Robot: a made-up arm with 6 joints.
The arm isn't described. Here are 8 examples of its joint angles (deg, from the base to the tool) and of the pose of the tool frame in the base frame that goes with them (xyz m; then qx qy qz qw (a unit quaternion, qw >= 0)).
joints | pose
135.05 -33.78 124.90 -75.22 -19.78 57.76 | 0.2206 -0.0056 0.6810 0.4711 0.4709 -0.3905 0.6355
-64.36 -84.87 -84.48 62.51 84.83 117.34 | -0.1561 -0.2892 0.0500 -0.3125 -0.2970 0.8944 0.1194
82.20 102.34 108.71 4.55 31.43 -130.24 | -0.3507 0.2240 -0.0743 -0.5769 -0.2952 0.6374 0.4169
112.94 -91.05 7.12 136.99 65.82 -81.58 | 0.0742 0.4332 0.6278 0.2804 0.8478 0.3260 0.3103
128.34 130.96 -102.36 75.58 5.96 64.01 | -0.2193 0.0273 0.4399 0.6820 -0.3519 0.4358 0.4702
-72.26 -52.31 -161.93 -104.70 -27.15 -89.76 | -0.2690 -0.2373 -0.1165 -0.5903 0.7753 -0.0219 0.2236
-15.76 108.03 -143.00 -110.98 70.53 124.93 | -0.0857 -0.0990 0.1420 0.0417 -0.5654 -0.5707 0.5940
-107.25 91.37 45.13 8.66 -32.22 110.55 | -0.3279 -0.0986 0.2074 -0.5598 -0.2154 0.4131 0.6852
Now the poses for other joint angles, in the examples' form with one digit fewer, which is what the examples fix.
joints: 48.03 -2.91 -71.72 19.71 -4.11 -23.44
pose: -0.269 0.011 0.429 0.731 -0.198 0.063 0.649
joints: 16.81 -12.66 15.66 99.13 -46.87 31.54
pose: -0.137 0.179 -0.140 -0.744 -0.204 0.150 0.618
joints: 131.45 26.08 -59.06 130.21 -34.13 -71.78
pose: -0.362 0.340 0.416 0.008 -0.605 0.366 0.707
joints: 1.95 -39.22 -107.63 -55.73 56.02 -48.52
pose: -0.343 -0.185 -0.208 -0.819 0.460 -0.336 0.062
